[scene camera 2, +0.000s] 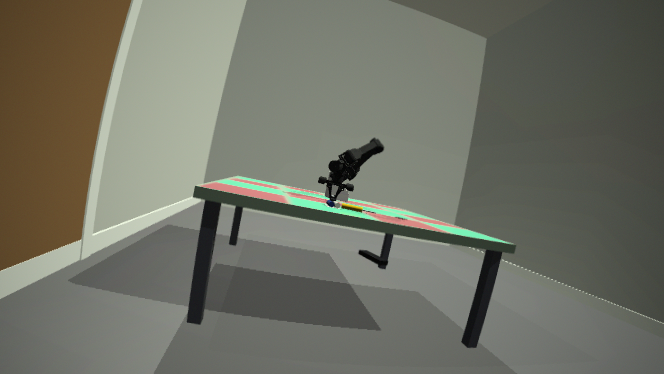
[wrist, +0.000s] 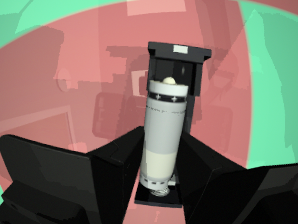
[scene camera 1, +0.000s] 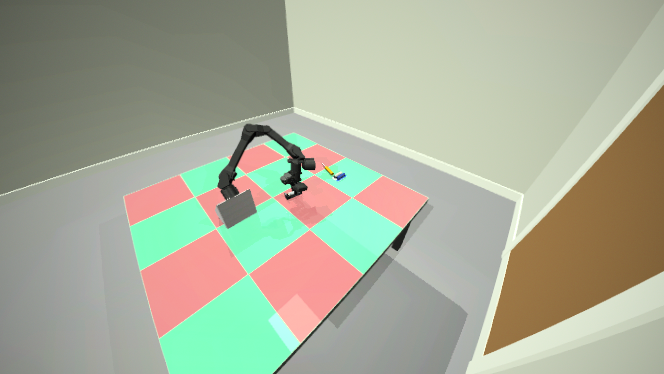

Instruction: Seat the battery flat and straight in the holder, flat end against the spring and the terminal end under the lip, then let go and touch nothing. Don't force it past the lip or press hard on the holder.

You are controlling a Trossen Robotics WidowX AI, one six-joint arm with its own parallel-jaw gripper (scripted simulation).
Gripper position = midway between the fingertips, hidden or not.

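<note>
Visible to me: my gripper (wrist: 160,135), together with a battery (wrist: 164,118).
</note>
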